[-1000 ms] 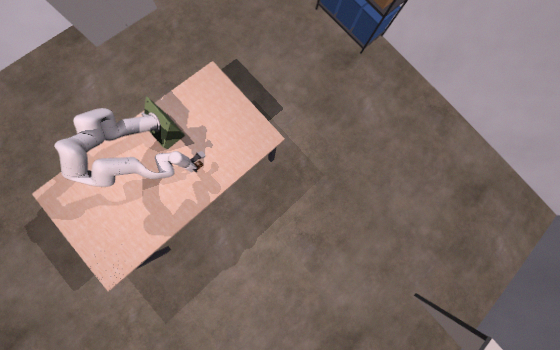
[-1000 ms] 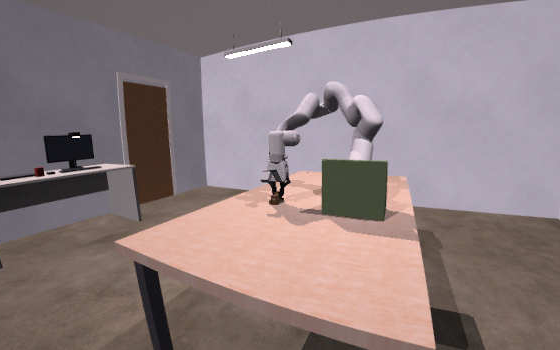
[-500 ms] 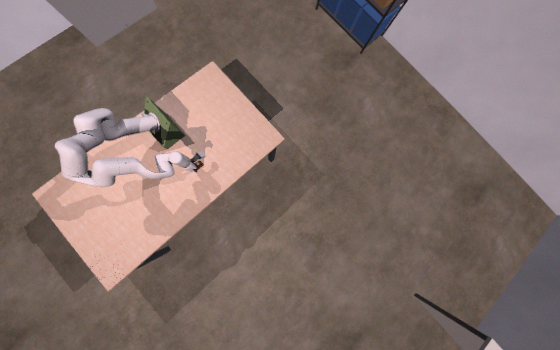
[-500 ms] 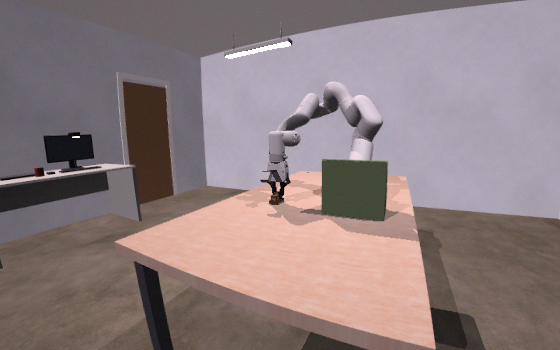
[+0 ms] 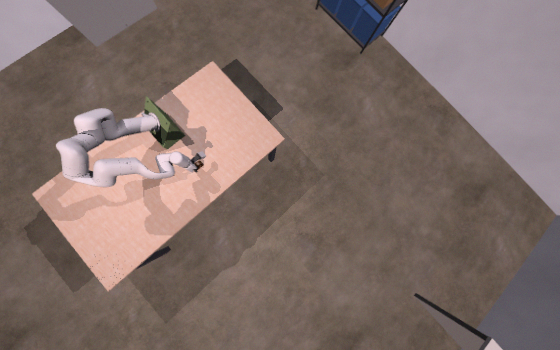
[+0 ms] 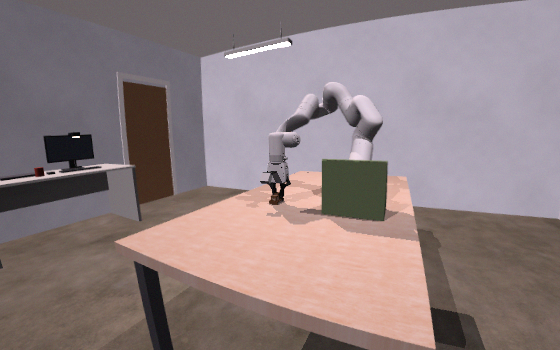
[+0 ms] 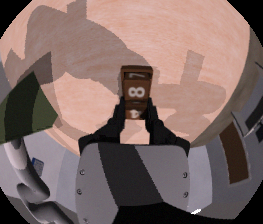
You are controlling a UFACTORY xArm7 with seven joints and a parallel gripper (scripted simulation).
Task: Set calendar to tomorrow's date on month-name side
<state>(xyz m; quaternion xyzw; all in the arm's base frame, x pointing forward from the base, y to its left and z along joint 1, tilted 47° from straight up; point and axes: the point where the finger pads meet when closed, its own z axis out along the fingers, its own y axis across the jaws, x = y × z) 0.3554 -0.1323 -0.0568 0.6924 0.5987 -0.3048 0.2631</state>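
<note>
My hand is 10 mm above the digit cube. Also, from my hand: tray: 20 mm to the left, 30 mm below; calendar cube: 30 mm to the left, 20 mm below.
</note>
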